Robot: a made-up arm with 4 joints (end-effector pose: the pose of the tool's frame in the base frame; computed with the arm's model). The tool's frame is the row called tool. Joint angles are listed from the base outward.
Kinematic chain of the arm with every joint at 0, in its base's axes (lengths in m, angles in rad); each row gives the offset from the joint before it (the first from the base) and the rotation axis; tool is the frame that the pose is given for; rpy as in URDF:
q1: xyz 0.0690 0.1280 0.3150 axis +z
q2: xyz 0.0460 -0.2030 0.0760 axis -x
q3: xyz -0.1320 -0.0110 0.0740 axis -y
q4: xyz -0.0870 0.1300 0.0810 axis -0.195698 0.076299 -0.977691
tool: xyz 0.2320 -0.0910 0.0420 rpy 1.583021 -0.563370 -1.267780
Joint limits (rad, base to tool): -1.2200..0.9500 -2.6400..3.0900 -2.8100..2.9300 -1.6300..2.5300
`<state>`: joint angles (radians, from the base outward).
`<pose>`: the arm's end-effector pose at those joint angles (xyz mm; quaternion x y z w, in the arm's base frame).
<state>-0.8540 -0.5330 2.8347 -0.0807</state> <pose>-230.8 221.4 416.3 0.1960 0.8181 -0.4005 0.3632</pose>
Working (the frame after each row of the table, in the pose's form):
after q1: 69.0 128.0 315.0 0.0000 0.0000 -0.4141 0.9102
after q2: -53.8 -40.0 391.0 0.2397 -0.1091 -0.3995 0.8781
after q3: -176.0 28.5 449.1 -0.3582 -0.8844 -0.2980 0.0264
after q4: -13.6 92.6 426.1 -0.3935 -0.8720 -0.2886 0.0383

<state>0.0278 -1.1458 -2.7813 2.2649</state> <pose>313.9 -50.0 380.0 -0.2275 -0.1231 0.3267 0.9090</pose>
Working (the frame after each row of the table, in the pose's form):
after q1: 69.0 128.0 315.0 0.0000 0.0000 0.0139 0.9999
after q2: 120.6 -73.6 391.0 0.5420 0.0075 0.0117 0.8403
after q3: -9.3 -149.2 411.5 0.0856 0.8280 0.5353 0.1431
after q4: 98.0 -51.5 511.3 -0.7590 0.3423 0.2531 0.4926

